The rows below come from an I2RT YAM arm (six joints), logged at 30 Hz.
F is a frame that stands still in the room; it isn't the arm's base.
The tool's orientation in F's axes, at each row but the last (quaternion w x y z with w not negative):
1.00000 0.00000 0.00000 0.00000
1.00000 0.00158 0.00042 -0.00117
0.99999 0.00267 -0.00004 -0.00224
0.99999 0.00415 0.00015 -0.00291
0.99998 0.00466 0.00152 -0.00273
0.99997 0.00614 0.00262 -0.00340
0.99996 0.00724 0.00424 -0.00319
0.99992 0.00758 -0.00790 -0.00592
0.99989 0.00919 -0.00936 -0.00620
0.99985 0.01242 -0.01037 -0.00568
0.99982 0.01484 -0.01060 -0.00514
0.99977 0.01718 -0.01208 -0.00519
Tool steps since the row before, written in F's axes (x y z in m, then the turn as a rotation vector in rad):
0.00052 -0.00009 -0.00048 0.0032 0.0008 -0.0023
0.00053 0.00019 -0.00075 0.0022 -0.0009 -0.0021
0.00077 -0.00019 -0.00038 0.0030 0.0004 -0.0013
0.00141 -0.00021 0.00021 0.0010 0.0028 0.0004
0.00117 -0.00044 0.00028 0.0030 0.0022 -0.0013
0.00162 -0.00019 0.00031 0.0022 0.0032 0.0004
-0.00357 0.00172 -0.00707 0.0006 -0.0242 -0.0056
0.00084 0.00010 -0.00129 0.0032 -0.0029 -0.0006
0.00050 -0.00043 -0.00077 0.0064 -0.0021 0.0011
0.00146 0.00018 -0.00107 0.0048 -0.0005 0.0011
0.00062 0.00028 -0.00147 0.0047 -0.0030 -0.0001
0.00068 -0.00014 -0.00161 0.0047 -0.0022 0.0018
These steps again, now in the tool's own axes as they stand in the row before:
0.00052 -0.00009 -0.00048 0.0032 0.0008 -0.0023
0.00053 0.00019 -0.00075 0.0022 -0.0009 -0.0021
0.00077 -0.00019 -0.00038 0.0030 0.0004 -0.0013
0.00141 -0.00020 0.00021 0.0010 0.0028 0.0004
0.00117 -0.00043 0.00029 0.0030 0.0022 -0.0013
0.00162 -0.00018 0.00032 0.0022 0.0032 0.0004
-0.00352 0.00159 -0.00712 0.0008 -0.0243 -0.0052
0.00082 0.00009 -0.00130 0.0032 -0.0029 -0.0006
0.00049 -0.00044 -0.00077 0.0064 -0.0020 0.0010
0.00144 0.00017 -0.00110 0.0048 -0.0004 0.0010
0.00059 0.00024 -0.00149 0.0047 -0.0030 -0.0001
0.00064 -0.00019 -0.00162 0.0048 -0.0021 0.0018

